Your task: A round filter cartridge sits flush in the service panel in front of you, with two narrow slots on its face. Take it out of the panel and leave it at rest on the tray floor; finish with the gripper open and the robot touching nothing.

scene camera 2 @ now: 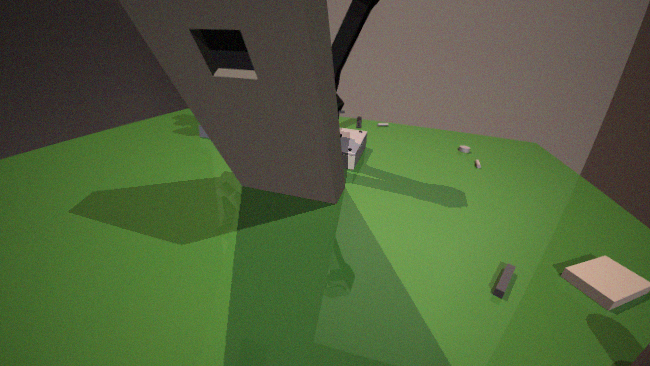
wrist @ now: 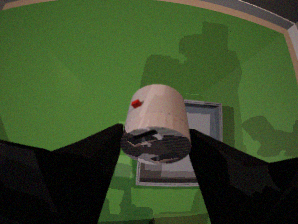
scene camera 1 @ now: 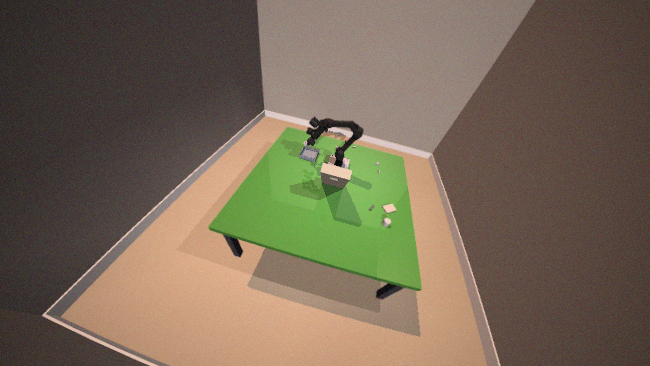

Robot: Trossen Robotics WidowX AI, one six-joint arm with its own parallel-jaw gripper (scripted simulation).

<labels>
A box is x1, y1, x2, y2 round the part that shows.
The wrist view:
my gripper: [0, 124, 297, 223]
round filter cartridge: [120, 84, 191, 164]
</labels>
